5 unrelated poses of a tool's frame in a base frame.
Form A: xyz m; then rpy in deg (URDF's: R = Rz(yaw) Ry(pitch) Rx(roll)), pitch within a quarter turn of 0, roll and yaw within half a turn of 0.
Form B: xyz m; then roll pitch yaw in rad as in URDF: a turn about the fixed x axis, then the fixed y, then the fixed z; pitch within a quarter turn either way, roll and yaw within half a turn. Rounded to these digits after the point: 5 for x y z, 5 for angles.
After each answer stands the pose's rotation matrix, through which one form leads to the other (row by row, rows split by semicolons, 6 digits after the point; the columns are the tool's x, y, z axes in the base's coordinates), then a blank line. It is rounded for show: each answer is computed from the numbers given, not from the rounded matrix.
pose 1, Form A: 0.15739 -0.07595 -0.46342 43.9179 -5.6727 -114.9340
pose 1, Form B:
0.15739 -0.07595 -0.46342 0.76651 -0.09901 -2.00598
-0.419509 0.682099 -0.598960; -0.902353 -0.241503 0.356981; 0.098846 0.690230 0.716807

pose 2, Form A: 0.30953 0.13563 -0.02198 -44.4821 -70.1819 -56.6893
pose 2, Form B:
0.30953 0.13563 -0.02198 -0.77636 -1.22491 -0.98941
0.186191 0.958262 0.216951; -0.283333 -0.159064 0.945738; 0.940774 -0.237557 0.241891

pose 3, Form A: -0.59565 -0.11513 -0.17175 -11.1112 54.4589 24.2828
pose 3, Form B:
-0.59565 -0.11513 -0.17175 -0.19393 0.95049 0.42381
0.529858 -0.546469 0.648553; 0.239049 0.829953 0.504017; -0.813699 -0.112022 0.570391

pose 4, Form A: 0.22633 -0.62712 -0.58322 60.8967 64.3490 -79.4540
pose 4, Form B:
0.22633 -0.62712 -0.58322 1.06285 1.12310 -1.38673
0.079229 0.622327 -0.778738; -0.425576 -0.685309 -0.590962; -0.901448 0.378234 0.210551

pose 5, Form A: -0.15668 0.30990 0.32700 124.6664 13.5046 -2.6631
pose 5, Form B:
-0.15668 0.30990 0.32700 2.17584 0.23570 -0.04648
0.971301 0.165432 -0.170899; -0.045178 -0.577107 -0.815418; -0.233523 0.799737 -0.553071

